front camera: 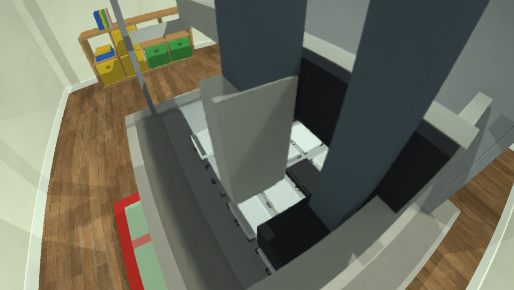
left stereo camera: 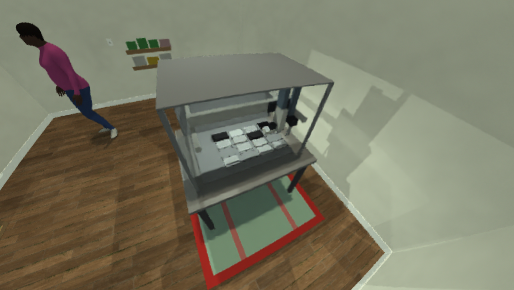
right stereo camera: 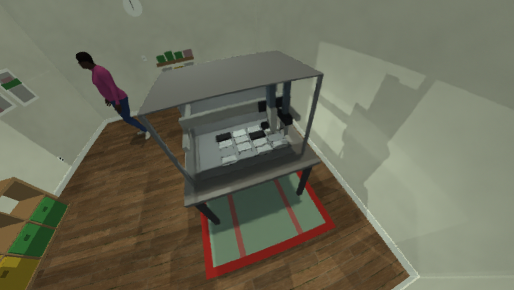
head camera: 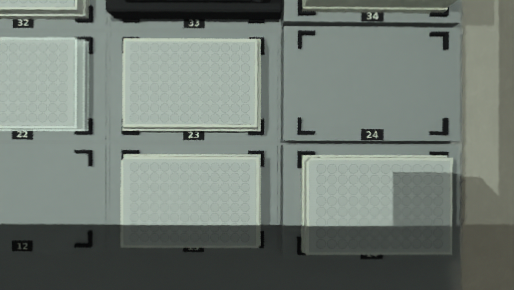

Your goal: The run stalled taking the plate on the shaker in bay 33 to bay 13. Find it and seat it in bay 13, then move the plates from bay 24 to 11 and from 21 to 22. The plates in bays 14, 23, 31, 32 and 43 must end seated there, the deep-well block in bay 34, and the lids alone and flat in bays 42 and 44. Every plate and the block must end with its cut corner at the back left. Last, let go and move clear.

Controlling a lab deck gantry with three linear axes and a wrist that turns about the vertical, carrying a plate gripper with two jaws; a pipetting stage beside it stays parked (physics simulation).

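Where they show: gripper, fingertip midpoint: [left stereo camera: 284, 132] [right stereo camera: 283, 131]; robot's base, origin of the base link: [front camera: 190, 138] [left stereo camera: 226, 167] [right stereo camera: 223, 166].
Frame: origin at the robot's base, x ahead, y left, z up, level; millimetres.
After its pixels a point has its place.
My gripper's black body [front camera: 292, 235] @[y -5, x 580, z 355 mm] [right stereo camera: 285, 119] @[y -18, x 553, z 349 mm] hangs low over the deck's right side; its jaws are hidden. In the head view one plate [head camera: 190, 195] @[y 49, x 393, z 14 mm] lies within the marks of bay 13, one [head camera: 350, 200] @[y 48, x 531, z 29 mm] in bay 14, one [head camera: 190, 84] @[y 149, x 392, z 14 mm] in bay 23 and one [head camera: 37, 82] @[y 150, x 255, z 14 mm] in bay 22. Bays 24 and 12 show bare. The front edge of the deep-well block [head camera: 375, 4] @[y 215, x 554, z 25 mm] shows in bay 34. A plate [front camera: 202, 144] @[y 26, x 71, z 14 mm] [right stereo camera: 229, 160] @[y 33, x 62, z 14 mm] lies in bay 11. The white lid [front camera: 305, 137] @[y 370, x 236, z 8 mm] lies in bay 42. Cut corners are unclear; the lid in bay 44 is hidden.
The black shaker [front camera: 306, 176] @[y 249, x 382, z 24 mm] [head camera: 195, 10] @[y 213, x 398, z 18 mm] stands in bay 33. The pale pipetting stage [front camera: 255, 135] hangs left of the gripper and hides the middle bays. A black device [left stereo camera: 220, 136] @[y 351, x 60, z 24 mm] stands at the back left. A person [left stereo camera: 62, 70] [right stereo camera: 107, 87] is left of the bench.
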